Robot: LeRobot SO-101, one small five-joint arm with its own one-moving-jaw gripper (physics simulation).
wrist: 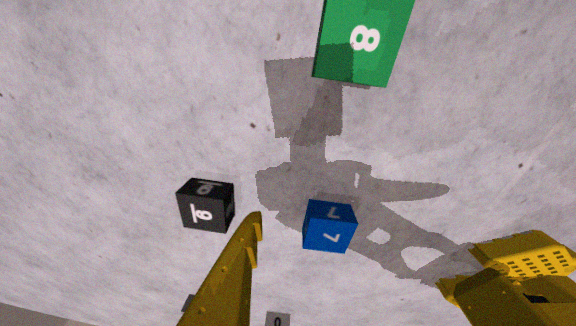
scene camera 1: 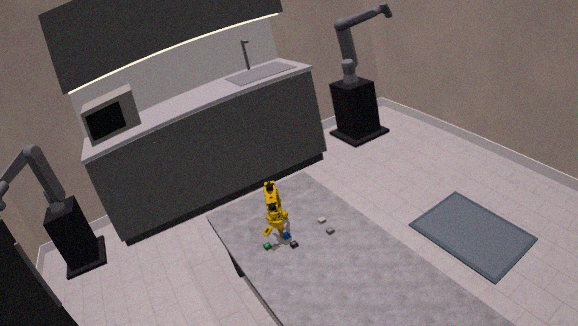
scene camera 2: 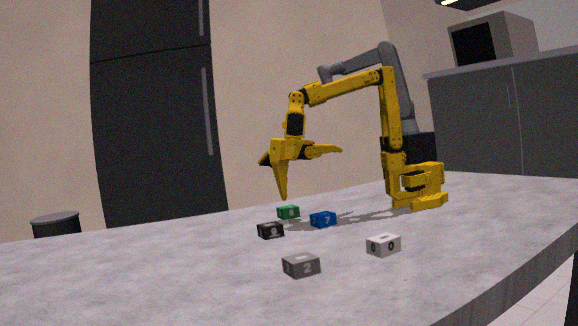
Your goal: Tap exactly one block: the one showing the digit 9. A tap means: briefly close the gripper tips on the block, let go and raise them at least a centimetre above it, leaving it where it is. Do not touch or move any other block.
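Note:
The black block [scene camera 1: 294, 244] [scene camera 2: 270, 230] [wrist: 205, 205] shows an underlined 9 and lies flat on the table. My gripper [scene camera 1: 274, 234] [scene camera 2: 313, 174] is wide open and empty, raised above the blocks. In the wrist view its fixed jaw points up from the bottom, its tip drawn between the black block and the blue block, apart from both. The blue block [scene camera 1: 286, 235] [scene camera 2: 323, 219] [wrist: 330, 226] shows 7. The green block [scene camera 1: 267, 246] [scene camera 2: 288, 212] [wrist: 365, 40] shows 8 and is cut by the wrist view's top edge.
A grey block [scene camera 1: 330, 231] [scene camera 2: 301, 265] shows 2, and a white block [scene camera 1: 321, 220] [scene camera 2: 383, 245] [wrist: 277, 320] shows 0. They lie apart from the other blocks on the grey table [scene camera 1: 370, 280] [scene camera 2: 165, 285]. The arm's shadow falls around the blue block.

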